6 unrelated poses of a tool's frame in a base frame.
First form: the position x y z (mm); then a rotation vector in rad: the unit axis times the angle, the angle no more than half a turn.
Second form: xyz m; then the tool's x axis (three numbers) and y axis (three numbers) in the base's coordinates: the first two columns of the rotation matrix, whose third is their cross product. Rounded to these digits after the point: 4 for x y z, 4 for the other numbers.
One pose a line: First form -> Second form
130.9 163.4 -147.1 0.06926 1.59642 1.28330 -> 0.1309 0.1634 -0.1471 -0.4589 0.5942 -0.6605 -0.5174 0.4257 0.7424
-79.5 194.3 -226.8 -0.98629 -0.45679 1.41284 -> -0.0795 0.1943 -0.2268 0.1603 0.9465 -0.2802 -0.6033 -0.1307 -0.7867
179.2 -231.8 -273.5 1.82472 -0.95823 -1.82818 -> 0.1792 -0.2318 -0.2735 -0.0812 -0.6939 -0.7155 -0.1935 -0.6932 0.6943
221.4 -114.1 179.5 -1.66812 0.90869 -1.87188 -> 0.2214 -0.1141 0.1795 -0.1502 -0.7235 0.6738 -0.0819 -0.6701 -0.7378
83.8 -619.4 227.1 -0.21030 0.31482 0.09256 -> 0.0838 -0.6194 0.2271 0.9468 0.0575 -0.3165 -0.1229 0.9739 -0.1906
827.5 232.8 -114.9 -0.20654 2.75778 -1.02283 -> 0.8275 0.2328 -0.1149 -0.9717 -0.1963 -0.1312 -0.0633 0.7518 -0.6563
